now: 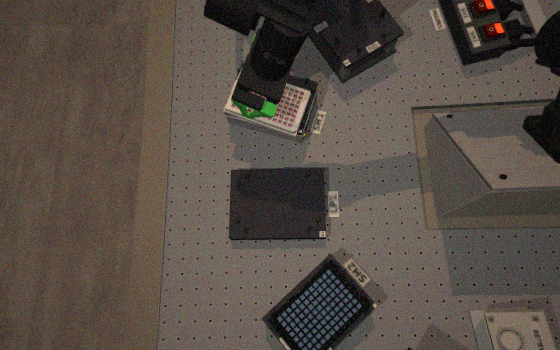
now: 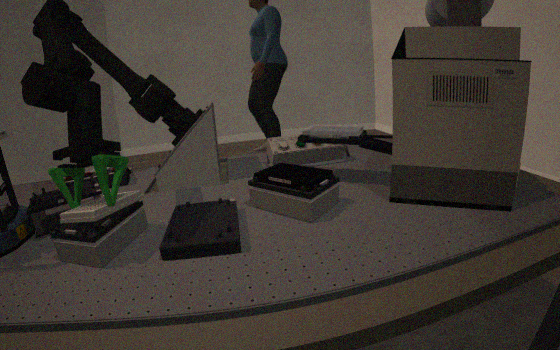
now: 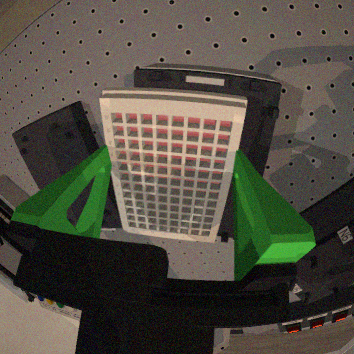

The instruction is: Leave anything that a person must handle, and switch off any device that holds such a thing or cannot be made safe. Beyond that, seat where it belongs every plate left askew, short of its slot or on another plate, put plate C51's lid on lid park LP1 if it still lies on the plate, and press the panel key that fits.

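Where they show: gripper, between the fingertips: point(image 1: 254, 95) point(image 2: 92, 208) point(image 3: 169, 152); arm's base, origin of its link: point(image 2: 189, 128).
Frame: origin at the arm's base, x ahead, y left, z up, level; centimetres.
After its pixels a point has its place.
Note:
My gripper point(image 1: 255, 90) @(x 45.3, y -9.8, z -5.0 cm) point(image 2: 92, 205) @(x 45.3, y -9.8, z -5.0 cm) point(image 3: 169, 152) @(x 45.3, y -9.8, z -5.0 cm) is shut on a white plate point(image 1: 292, 107) @(x 38.8, y -8.3, z -6.1 cm) point(image 2: 95, 212) @(x 49.6, y -6.8, z -4.0 cm) point(image 3: 170, 200) @(x 41.3, y -8.7, z -5.3 cm) with pink-red wells, one green finger at each long side. The plate is low over the dark top of nest SH1 point(image 2: 102, 251) @(x 49.9, y -7.6, z -10.3 cm) point(image 3: 160, 77) @(x 49.9, y -9.9, z -6.6 cm); part of the nest shows past the plate's edge. Whether they touch is unclear. Lid park LP1 point(image 1: 279, 200) @(x 40.8, y 7.0, z -10.5 cm) point(image 2: 202, 227) @(x 44.0, y 7.7, z -10.5 cm) is a bare dark block with small corner posts. A blue-welled plate point(image 1: 320, 310) @(x 33.9, y 24.1, z -6.1 cm) lies in its dark frame on nest SH2 point(image 2: 295, 201) @(x 40.3, y 23.5, z -9.3 cm). No plate marking C51 is readable.
A dark block point(image 1: 357, 37) @(x 27.8, y -22.0, z -6.9 cm) stands near SH1. A switch box point(image 1: 455, 37) @(x 9.3, y -24.9, z -11.9 cm) has lit red rockers. A sloped wedge point(image 1: 500, 150) @(x 9.6, y 1.4, z 0.7 cm) point(image 2: 192, 155) @(x 14.3, y 2.5, z -5.1 cm) stands beyond LP1. A tall bin point(image 2: 455, 135) @(x 44.8, y 52.7, z 1.0 cm) stands at the right, a button panel point(image 2: 280, 156) @(x 9.9, y 25.1, z -8.9 cm) further back. A person point(image 2: 267, 50) stands behind the table.

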